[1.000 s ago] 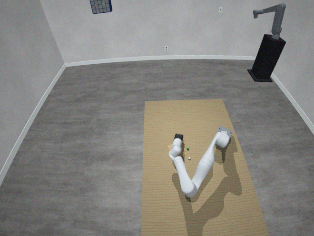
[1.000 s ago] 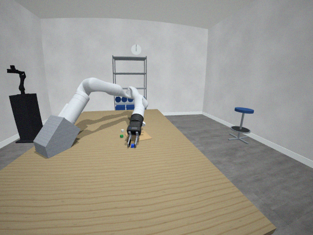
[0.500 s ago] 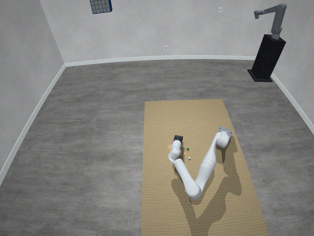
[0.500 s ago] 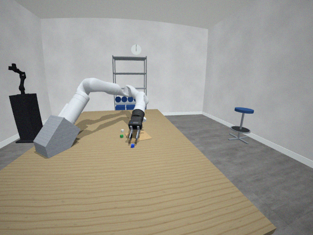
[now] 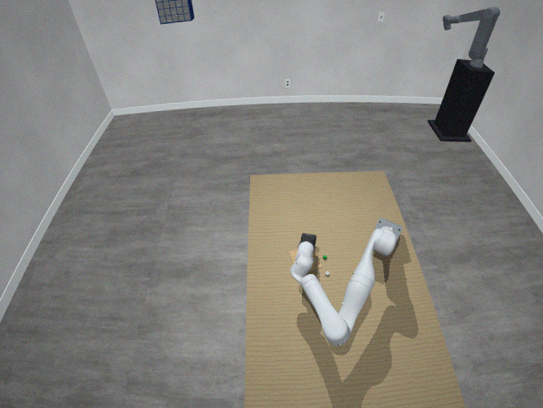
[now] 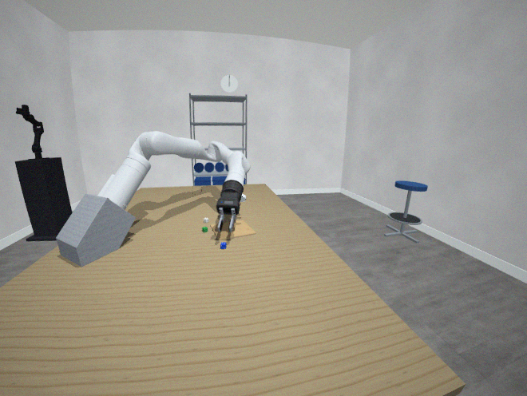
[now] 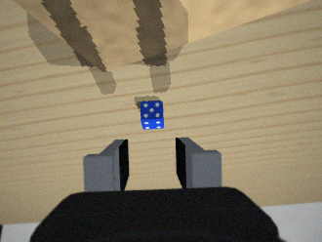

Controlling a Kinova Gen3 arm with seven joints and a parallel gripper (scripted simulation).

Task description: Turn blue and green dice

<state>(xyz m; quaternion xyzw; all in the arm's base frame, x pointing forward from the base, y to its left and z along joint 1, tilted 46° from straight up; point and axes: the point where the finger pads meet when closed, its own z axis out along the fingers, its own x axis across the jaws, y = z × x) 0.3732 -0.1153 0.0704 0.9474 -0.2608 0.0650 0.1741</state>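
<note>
Now: hand 50 mm above the blue die, 40 mm to the left of it and 10 mm past it. Also, from my hand: green die (90 mm to the left, 80 mm behind, 50 mm below); tan mat (100 mm to the left, 60 mm below, 20 mm ahead); white die (190 mm to the left, 80 mm behind, 50 mm below).
</note>
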